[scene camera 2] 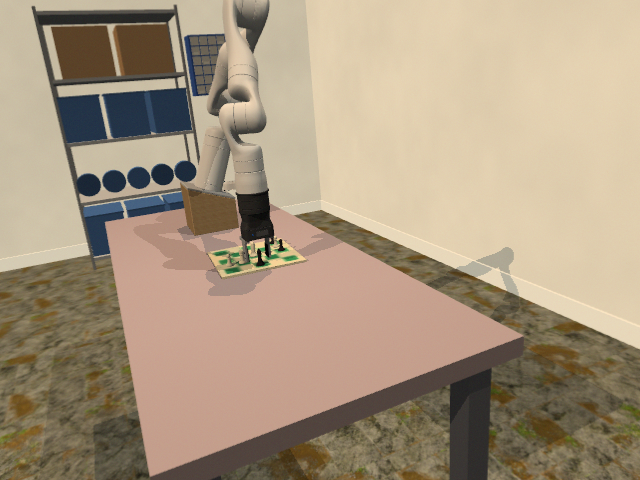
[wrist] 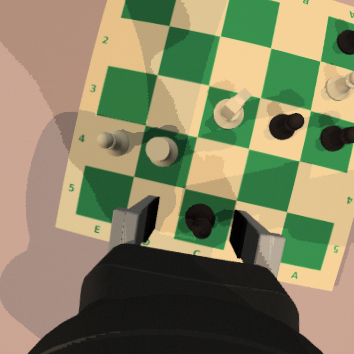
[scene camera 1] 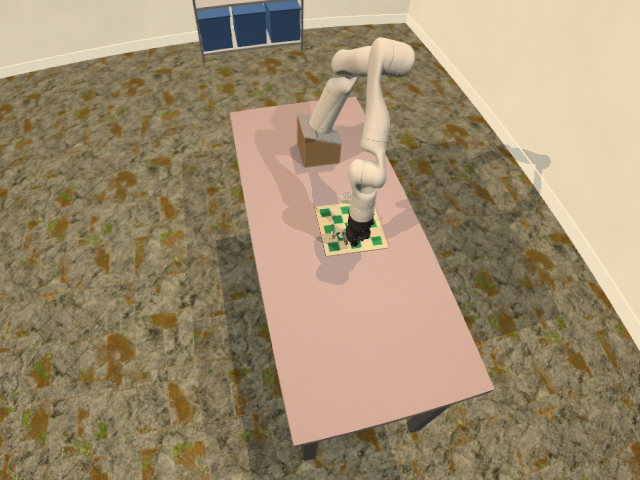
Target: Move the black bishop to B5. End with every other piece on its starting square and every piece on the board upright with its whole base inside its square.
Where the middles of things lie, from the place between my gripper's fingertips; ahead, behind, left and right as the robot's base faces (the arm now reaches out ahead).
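Labels:
Measured from the chessboard (scene camera 1: 330, 218), my gripper is 1 cm to the right, 7 cm past it and 2 cm above it. The black bishop (wrist: 199, 218) is 1 cm above my hand. Going by their middles, of the things named here the black bishop is the nearest to my gripper.

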